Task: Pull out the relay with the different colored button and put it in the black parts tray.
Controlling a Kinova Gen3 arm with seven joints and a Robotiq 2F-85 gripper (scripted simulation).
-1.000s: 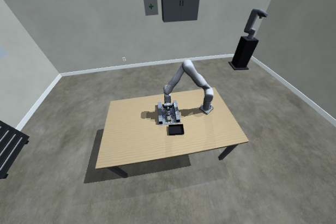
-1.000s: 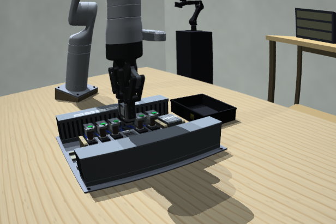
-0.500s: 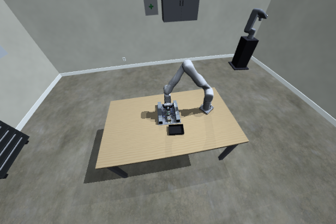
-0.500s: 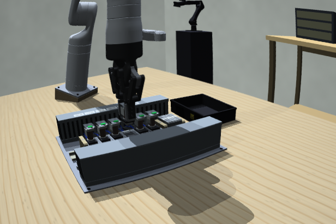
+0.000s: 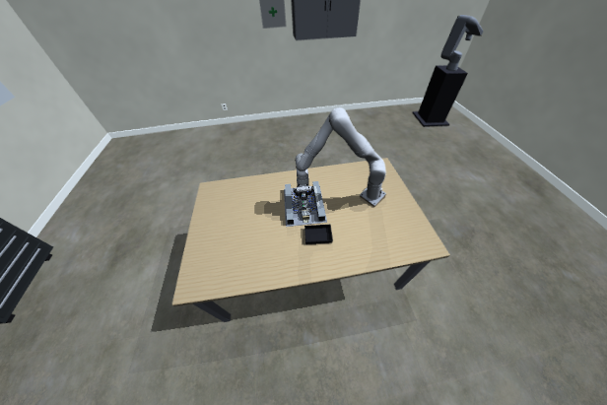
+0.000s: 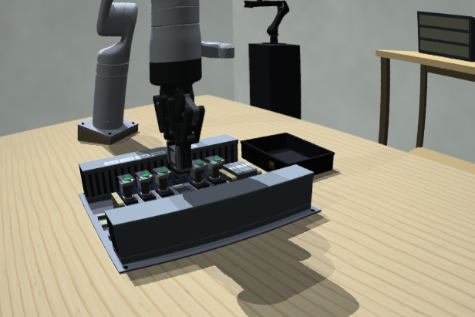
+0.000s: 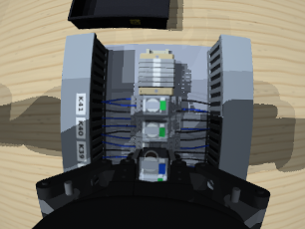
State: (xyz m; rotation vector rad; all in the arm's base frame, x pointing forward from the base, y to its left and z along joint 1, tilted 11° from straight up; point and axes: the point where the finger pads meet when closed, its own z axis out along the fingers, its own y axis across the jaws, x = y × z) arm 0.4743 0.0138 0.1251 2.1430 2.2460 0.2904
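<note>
My gripper is now 250 mm to the right of the black parts tray, 80 mm past it and 70 mm above it. From my hand the other things lie so: relay (10 mm below).
</note>
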